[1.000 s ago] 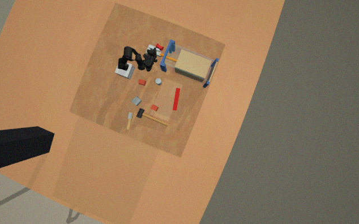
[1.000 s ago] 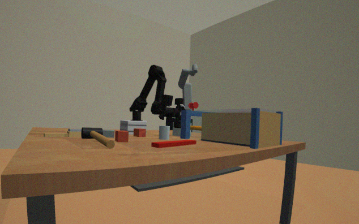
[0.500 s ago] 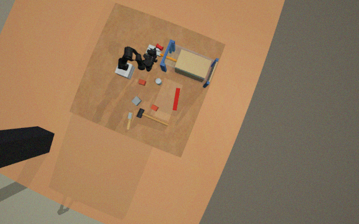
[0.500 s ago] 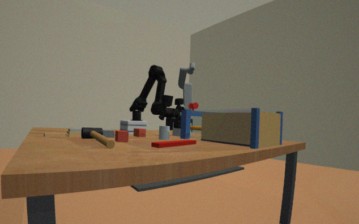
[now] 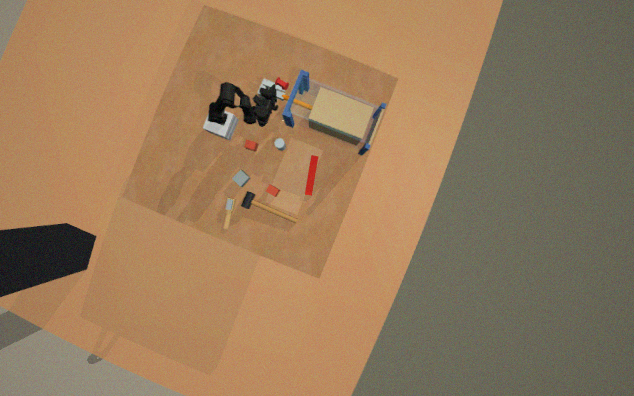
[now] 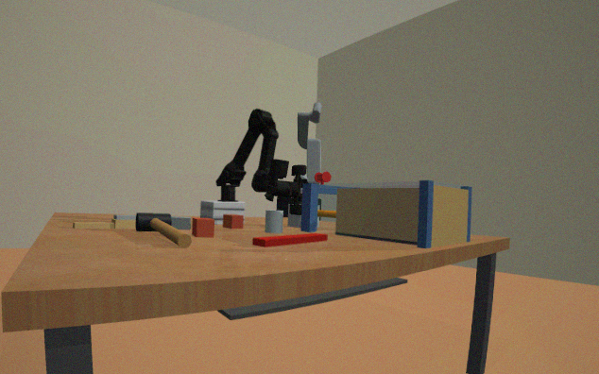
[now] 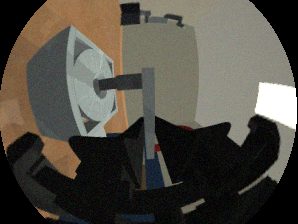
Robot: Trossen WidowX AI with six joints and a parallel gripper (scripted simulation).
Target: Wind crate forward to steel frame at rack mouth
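Right now my gripper tip is 10 mm short of the winch handle, 10 mm to the left of it and 10 mm below it. The rest, counted from my gripper tip: red knob 50 mm ahead, 40 mm above; then clear-panelled cubby 360 mm ahead, 20 mm to the right, 30 mm below; then grey hand winch 60 mm behind, 10 mm to the right, 110 mm below.
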